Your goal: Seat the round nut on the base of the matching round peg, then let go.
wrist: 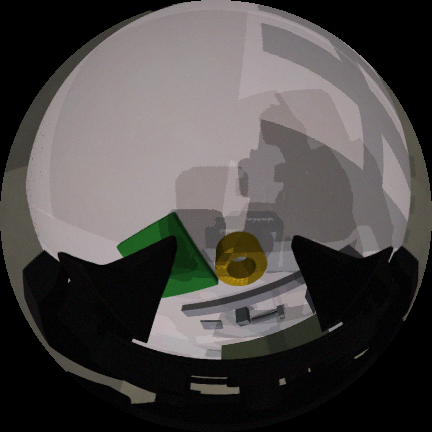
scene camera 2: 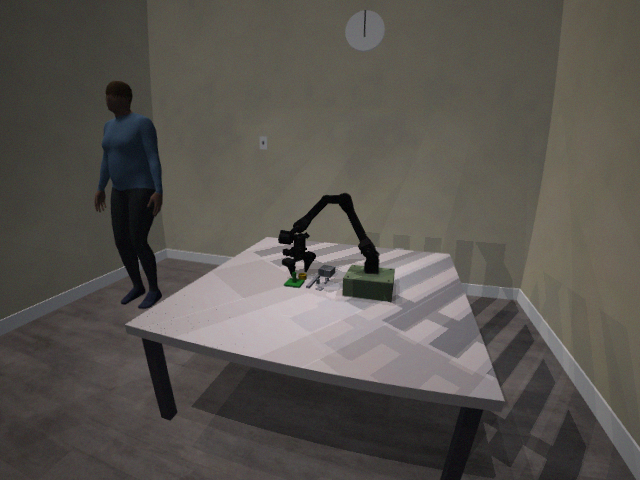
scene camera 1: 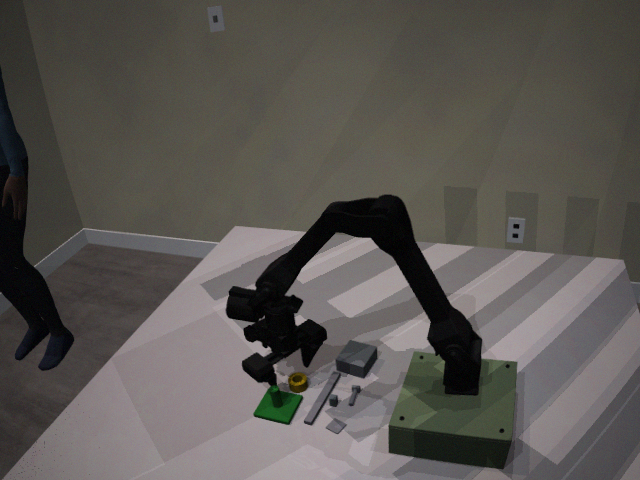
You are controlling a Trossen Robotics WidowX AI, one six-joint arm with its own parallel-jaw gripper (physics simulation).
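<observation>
The round nut (scene camera 1: 297, 386) (scene camera 2: 302, 275) (wrist: 251, 277), a yellow ring, lies flat on the table beside the green base plate (scene camera 1: 266, 412) (scene camera 2: 293, 283) (wrist: 144, 239). The round green peg (scene camera 1: 276, 397) (scene camera 2: 294, 276) stands upright on that plate; in the wrist view a finger hides it. My gripper (scene camera 1: 292, 373) (scene camera 2: 298, 272) (wrist: 236, 242) is wide open and empty, pointing down. Its fingers are above the nut, one to each side of it in the wrist view. In scene camera 1 the left fingertip shows close to the top of the peg; whether they touch I cannot tell.
A long grey bar (scene camera 1: 322, 397) (wrist: 240, 296) lies beside the nut. A grey block (scene camera 1: 356, 358) (scene camera 2: 326, 271), a small cube (scene camera 1: 333, 400) (wrist: 242, 316), a grey bolt (scene camera 1: 354, 395) and a flat grey tile (scene camera 1: 336, 425) (wrist: 211, 324) lie nearby. The arm stands on a green box (scene camera 1: 449, 444) (scene camera 2: 368, 287).
</observation>
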